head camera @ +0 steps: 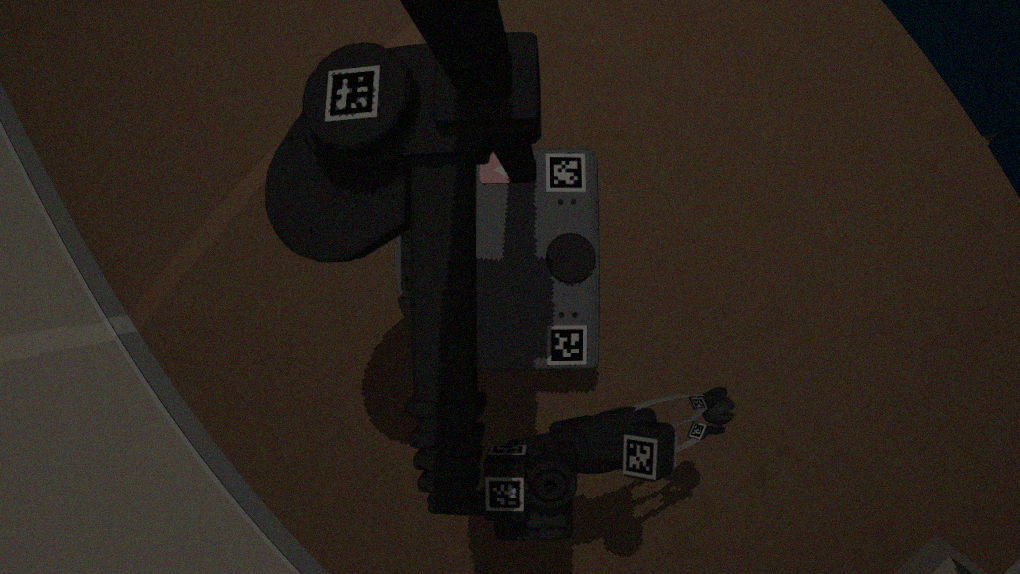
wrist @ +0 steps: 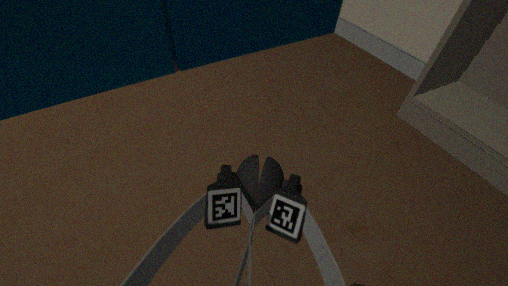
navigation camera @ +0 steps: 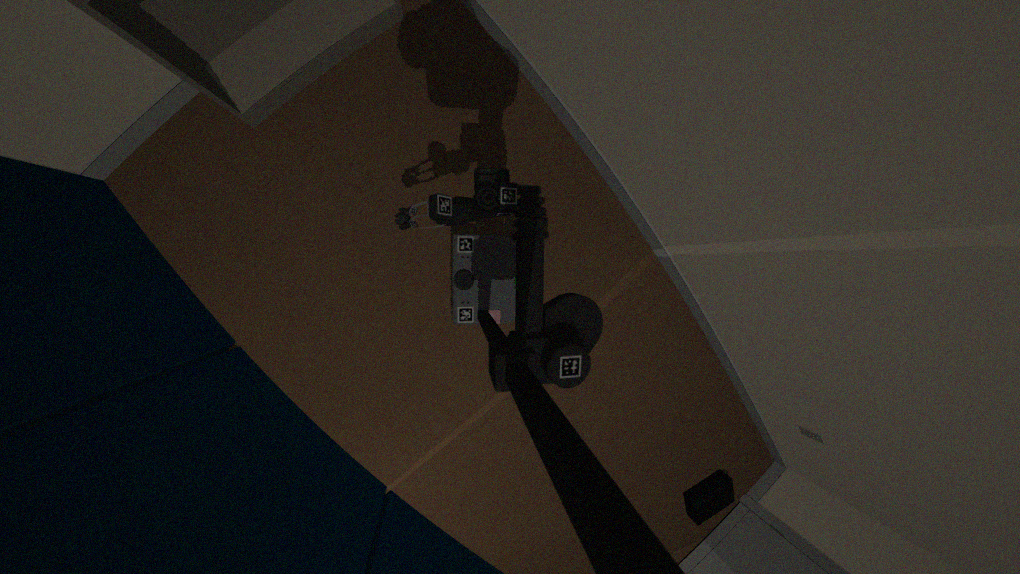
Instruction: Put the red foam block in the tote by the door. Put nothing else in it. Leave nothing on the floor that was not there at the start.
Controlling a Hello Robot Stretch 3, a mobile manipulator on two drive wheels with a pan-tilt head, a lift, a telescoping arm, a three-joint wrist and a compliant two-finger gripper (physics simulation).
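Pixels of known places: gripper, between the fingertips: (head camera: 728,407) (navigation camera: 397,219); robot's base, origin of its link: (head camera: 566,257) (navigation camera: 463,277).
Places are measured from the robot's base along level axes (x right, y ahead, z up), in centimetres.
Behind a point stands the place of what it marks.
Observation:
My gripper (head camera: 716,408) @(x 17.4, y 19.0, z 46.0 cm) (navigation camera: 403,217) @(x 17.4, y 19.0, z 46.0 cm) (wrist: 260,175) @(x 17.4, y 19.0, z 46.0 cm) is shut, with its two rubber tips together and no object visible between them. It hangs above bare brown floor, beyond one end of my base (head camera: 513,314) @(x 8.4, y -8.2, z 16.0 cm) (navigation camera: 502,289) @(x -3.7, y -14.0, z 15.9 cm). A black box (navigation camera: 708,496) @(x -142.1, y -153.4, z 0.3 cm) stands on the floor near a wall corner at the lower right of the navigation view; I cannot tell for sure whether it is the tote. The red foam block is not recognisable in any view. A small pink patch (head camera: 492,172) @(x -13.1, y -11.2, z 16.1 cm) (navigation camera: 494,316) @(x -13.9, y -11.0, z 16.1 cm) shows on my base beside the mast and looks like part of its surface.
Dark blue panels (head camera: 955,57) (navigation camera: 106,321) (wrist: 100,50) run along one side of the floor. A pale wall (head camera: 57,249) @(x -4.2, y -109.4, z 10.6 cm) (navigation camera: 820,178) @(x 28.4, y -81.7, z 80.5 cm) with grey skirting runs along the other. A pale, open-fronted structure (navigation camera: 285,64) @(x 84.5, y 72.1, z 10.1 cm) (wrist: 445,115) stands beyond the gripper end.

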